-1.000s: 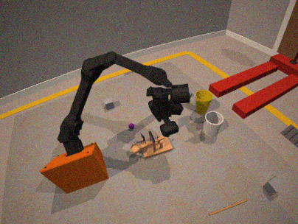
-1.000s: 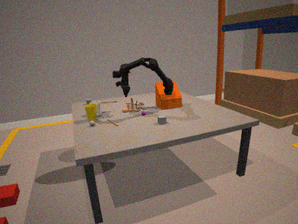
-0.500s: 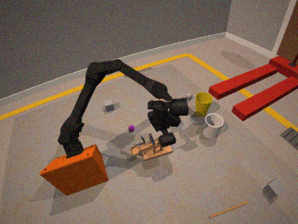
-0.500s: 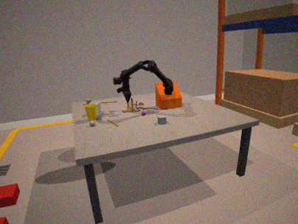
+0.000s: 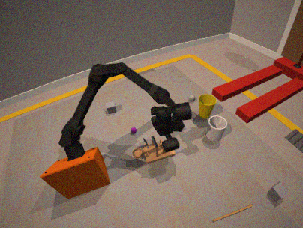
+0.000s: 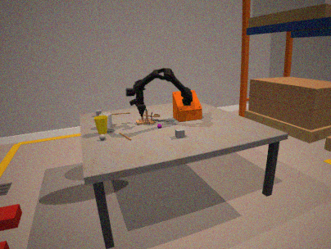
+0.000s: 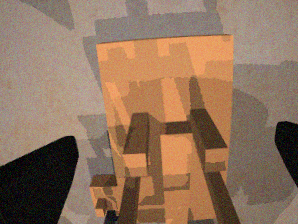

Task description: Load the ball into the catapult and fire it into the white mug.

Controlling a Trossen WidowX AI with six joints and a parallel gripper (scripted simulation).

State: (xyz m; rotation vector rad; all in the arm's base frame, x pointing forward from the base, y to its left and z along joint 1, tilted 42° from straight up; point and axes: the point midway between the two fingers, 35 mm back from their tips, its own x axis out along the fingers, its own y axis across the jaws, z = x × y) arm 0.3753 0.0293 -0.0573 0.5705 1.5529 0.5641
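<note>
My gripper tip is 17 cm to the right of the purple ball, 11 cm past it and 5 cm above it. Also, from my gripper tip: wooden catapult: 7 cm behind, 2 cm to the left, 1 cm below; white mug: 27 cm ahead, 4 cm below, 1 cm to the right; yellow cup: 31 cm ahead, 14 cm to the left, 4 cm below.
</note>
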